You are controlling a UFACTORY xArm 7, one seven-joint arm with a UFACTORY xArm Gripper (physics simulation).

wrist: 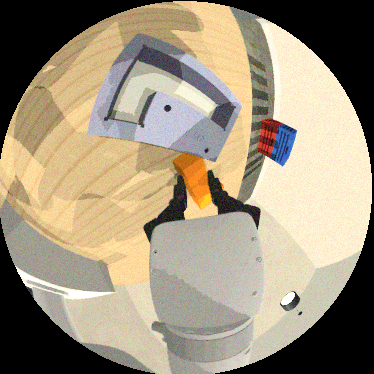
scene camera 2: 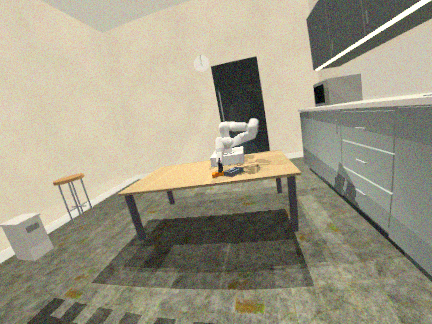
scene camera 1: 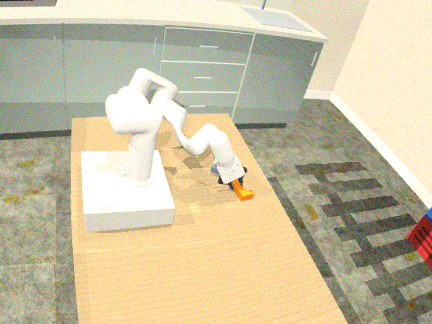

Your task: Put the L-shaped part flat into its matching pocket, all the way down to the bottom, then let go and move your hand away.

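Pixels of known places: gripper, between the fingertips: (wrist: 195,179) (scene camera 2: 220,173) (scene camera 1: 237,186); arm's base, origin of its link: (scene camera 2: 228,153) (scene camera 1: 138,175).
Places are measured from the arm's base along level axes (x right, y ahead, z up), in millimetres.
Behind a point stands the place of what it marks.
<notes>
The orange L-shaped part (scene camera 1: 244,193) {x 58, y 446, z -70 mm} (scene camera 2: 217,174) {x 28, y 452, z -82 mm} (wrist: 194,172) {x -19, y 424, z -69 mm} is between the black fingers of my gripper (scene camera 1: 233,184) {x 4, y 431, z -79 mm} (scene camera 2: 220,172) {x 4, y 431, z -79 mm} (wrist: 195,179) {x 4, y 431, z -79 mm}, which is shut on one of its arms. The other arm is mostly hidden behind a finger in the wrist view. The part is at or close to table height; any small gap beneath it cannot be made out. The blue-grey block (scene camera 2: 233,171) {x -112, y 479, z -64 mm} (wrist: 162,127) {x -86, y 396, z -63 mm} lies beside it, just beyond the fingertips in the wrist view. Its L-shaped pocket (wrist: 135,87) {x -131, y 389, z -94 mm} is empty. In scene camera 1 the block is mostly hidden behind the hand.
The wooden table (scene camera 1: 200,270) {x 385, y 181, z -99 mm} (scene camera 2: 170,180) {x 480, y 426, z -99 mm} (wrist: 65,165) {x -95, y 286, z -99 mm} carries the arm's white base (scene camera 1: 125,200) {x 130, y -58, z 2 mm} (scene camera 2: 235,157) {x -85, y 103, z -35 mm}. The table's long edge runs close beside the part and the block. A red and blue box (scene camera 1: 422,237) (wrist: 276,142) is on the floor beyond the table.
</notes>
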